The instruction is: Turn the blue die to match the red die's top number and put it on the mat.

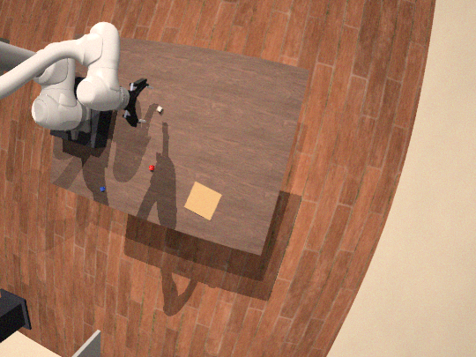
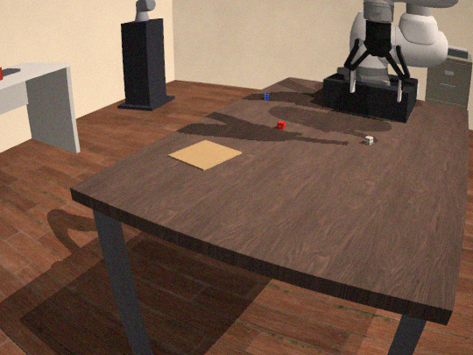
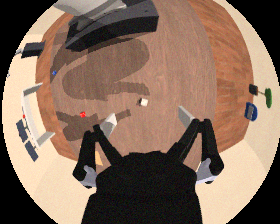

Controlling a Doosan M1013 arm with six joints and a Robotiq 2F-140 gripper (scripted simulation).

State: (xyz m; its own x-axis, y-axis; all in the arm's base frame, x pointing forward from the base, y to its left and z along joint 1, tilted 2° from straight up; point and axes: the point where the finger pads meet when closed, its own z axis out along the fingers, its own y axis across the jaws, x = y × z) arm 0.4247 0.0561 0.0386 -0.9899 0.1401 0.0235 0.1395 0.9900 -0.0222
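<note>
Right now my hand is 310 mm past the blue die, 440 mm to the left of it and 150 mm above it. The rest, counted from my hand: white die: 10 mm to the right, 150 mm below; then tan mat: 250 mm ahead, 420 mm to the right, 160 mm below; then red die: 20 mm behind, 300 mm to the right, 150 mm below.
</note>
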